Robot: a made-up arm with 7 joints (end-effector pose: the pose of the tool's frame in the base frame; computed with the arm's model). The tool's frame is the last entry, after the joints. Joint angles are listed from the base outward.
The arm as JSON. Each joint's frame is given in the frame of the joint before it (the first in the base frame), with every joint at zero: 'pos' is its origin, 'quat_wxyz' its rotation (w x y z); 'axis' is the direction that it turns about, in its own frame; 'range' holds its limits. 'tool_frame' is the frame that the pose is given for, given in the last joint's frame.
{
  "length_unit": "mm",
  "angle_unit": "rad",
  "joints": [
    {
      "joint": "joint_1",
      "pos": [
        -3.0,
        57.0,
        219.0
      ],
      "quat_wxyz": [
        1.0,
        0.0,
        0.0,
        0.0
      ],
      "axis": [
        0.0,
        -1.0,
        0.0
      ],
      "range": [
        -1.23,
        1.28
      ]
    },
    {
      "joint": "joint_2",
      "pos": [
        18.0,
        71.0,
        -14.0
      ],
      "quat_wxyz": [
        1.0,
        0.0,
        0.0,
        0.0
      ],
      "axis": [
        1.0,
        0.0,
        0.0
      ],
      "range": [
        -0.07,
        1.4
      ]
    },
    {
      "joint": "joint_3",
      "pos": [
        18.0,
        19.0,
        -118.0
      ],
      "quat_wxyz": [
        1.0,
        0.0,
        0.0,
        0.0
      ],
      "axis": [
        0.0,
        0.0,
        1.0
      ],
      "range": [
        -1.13,
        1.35
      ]
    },
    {
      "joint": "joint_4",
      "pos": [
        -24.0,
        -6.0,
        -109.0
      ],
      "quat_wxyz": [
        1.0,
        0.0,
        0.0,
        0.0
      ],
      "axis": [
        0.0,
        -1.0,
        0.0
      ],
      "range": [
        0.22,
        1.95
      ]
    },
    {
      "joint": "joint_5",
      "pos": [
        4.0,
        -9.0,
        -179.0
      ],
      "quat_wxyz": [
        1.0,
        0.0,
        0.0,
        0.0
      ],
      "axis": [
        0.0,
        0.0,
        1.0
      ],
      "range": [
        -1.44,
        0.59
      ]
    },
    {
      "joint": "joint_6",
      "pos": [
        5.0,
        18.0,
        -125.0
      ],
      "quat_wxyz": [
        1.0,
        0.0,
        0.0,
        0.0
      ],
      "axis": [
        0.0,
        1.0,
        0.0
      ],
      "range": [
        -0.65,
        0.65
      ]
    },
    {
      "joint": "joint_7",
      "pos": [
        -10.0,
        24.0,
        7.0
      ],
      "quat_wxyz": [
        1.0,
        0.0,
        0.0,
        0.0
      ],
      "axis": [
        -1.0,
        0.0,
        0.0
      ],
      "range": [
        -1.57,
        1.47
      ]
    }
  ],
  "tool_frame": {
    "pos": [
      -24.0,
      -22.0,
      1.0
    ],
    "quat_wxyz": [
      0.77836,
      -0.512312,
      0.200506,
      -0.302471
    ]
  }
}
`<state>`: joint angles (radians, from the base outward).
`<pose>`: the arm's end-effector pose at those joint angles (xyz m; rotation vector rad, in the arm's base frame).
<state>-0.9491 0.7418 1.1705 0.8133 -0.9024 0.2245 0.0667</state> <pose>-0.1043 0.5591 0.0327 0.1068 1.2729 -0.3043</pose>
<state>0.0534 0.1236 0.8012 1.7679 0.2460 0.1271 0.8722</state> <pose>0.2131 0.3553 0.0426 -0.2052 -1.1260 -1.4770</pose>
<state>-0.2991 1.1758 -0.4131 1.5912 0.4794 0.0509 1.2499</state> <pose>0.1980 0.3366 -0.0368 -1.5373 0.5269 -2.1505</pose>
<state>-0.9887 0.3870 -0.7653 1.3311 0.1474 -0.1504 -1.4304</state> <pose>-0.1829 0.1008 -0.2029 -0.1262 0.2952 -0.7778</pose>
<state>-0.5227 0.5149 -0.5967 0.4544 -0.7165 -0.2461 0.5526</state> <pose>-0.1134 0.3558 -0.2384 -1.3798 1.5709 -1.8021</pose>
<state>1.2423 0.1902 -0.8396 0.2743 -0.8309 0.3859 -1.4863</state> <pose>0.5279 0.2167 0.1527 1.9578 -0.2989 -0.5332</pose>
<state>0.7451 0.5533 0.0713 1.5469 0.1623 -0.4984 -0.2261</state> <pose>0.3830 0.2992 0.2844 0.9311 -1.7164 -1.2228</pose>
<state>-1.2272 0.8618 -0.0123 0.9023 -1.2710 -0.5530 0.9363</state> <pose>-0.1385 0.4585 -0.1070 1.4623 -1.8962 1.4440</pose>
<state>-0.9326 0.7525 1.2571 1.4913 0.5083 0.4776 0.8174</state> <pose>0.0283 0.4941 0.1076 -0.5199 -0.2878 -0.9412</pose>
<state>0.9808 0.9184 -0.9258 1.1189 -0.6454 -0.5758 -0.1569</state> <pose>0.4285 0.3135 0.1781 1.2915 0.0905 -2.2032</pose>
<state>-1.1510 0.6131 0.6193 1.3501 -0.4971 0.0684 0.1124</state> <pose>-0.0491 0.4503 -0.0605 -0.1334 0.9863 -1.0993</pose>
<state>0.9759 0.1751 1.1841 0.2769 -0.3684 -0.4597 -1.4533</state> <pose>0.4611 0.3133 -0.0520 0.1370 -0.7838 0.9517</pose>
